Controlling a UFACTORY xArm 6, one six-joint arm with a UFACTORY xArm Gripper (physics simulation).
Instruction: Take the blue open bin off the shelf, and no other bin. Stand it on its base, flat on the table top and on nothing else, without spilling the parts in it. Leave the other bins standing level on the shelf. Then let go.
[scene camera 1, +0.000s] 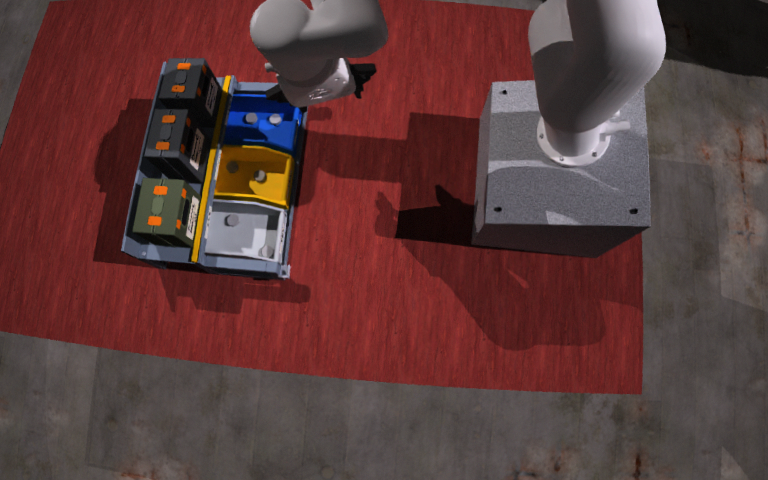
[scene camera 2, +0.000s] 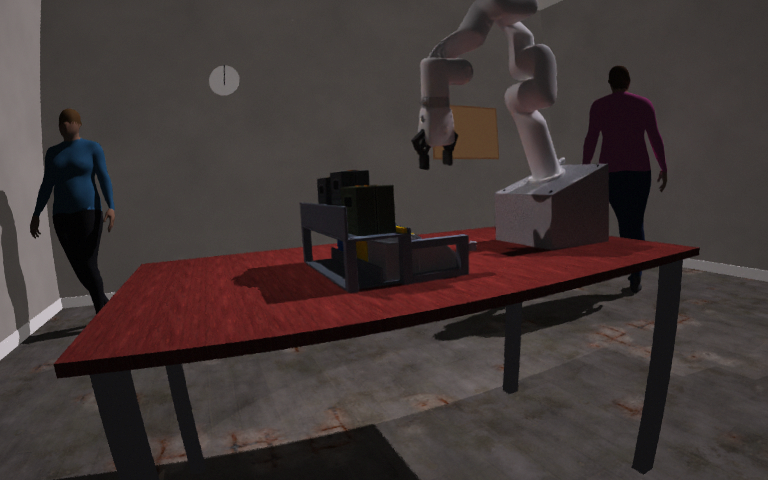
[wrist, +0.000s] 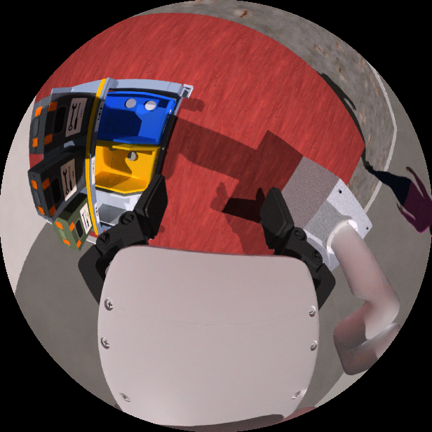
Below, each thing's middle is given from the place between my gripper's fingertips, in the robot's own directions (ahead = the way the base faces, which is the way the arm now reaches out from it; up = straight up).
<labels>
I see the blue open bin (scene camera 1: 284, 137) 17 cm ahead of my hand, 6 cm to the right of it and 20 cm below it. Round my hand: grey bin (scene camera 1: 260, 225) 20 cm ahead, 17 cm to the left, 20 cm below; then yellow bin (scene camera 1: 275, 190) 19 cm ahead, 6 cm to the left, 20 cm below; then green case (scene camera 2: 370, 208) 30 cm ahead, 15 cm to the left, 9 cm below.
</labels>
